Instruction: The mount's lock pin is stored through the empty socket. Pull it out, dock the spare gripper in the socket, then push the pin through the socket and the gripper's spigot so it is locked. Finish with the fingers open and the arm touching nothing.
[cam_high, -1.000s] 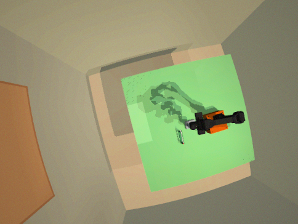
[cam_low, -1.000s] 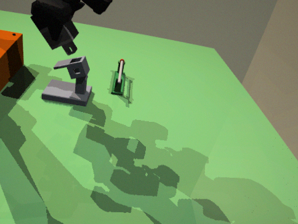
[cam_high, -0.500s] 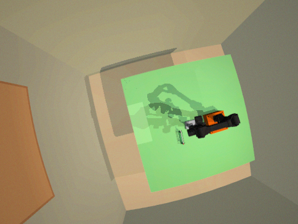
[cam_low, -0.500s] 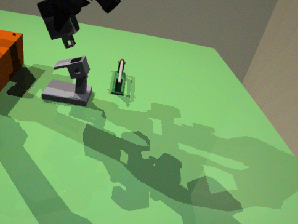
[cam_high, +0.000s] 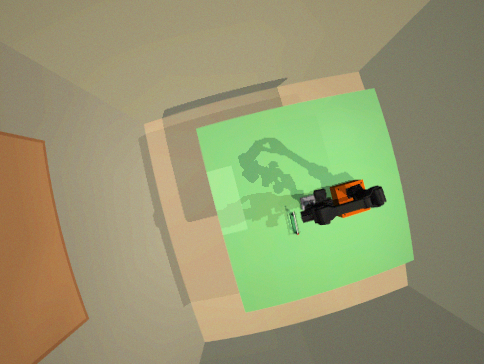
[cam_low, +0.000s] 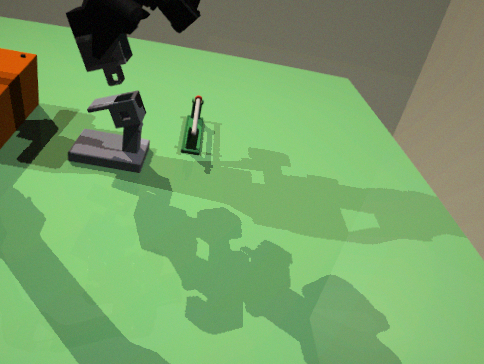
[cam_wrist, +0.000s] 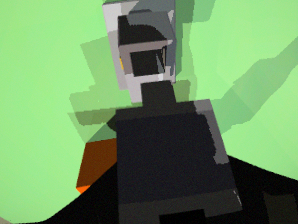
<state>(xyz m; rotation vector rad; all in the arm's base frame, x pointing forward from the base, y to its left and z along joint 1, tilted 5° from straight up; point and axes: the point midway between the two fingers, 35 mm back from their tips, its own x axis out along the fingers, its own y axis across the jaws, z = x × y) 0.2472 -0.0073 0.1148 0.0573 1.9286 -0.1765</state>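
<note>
Now: the green rest 16 cm ahead of my gripper tip, 10 cm to the left of it and 14 cm below it. Also, from my gripper tip: grey mount: 3 cm ahead, 11 cm below; spare gripper: 1 cm above.
</note>
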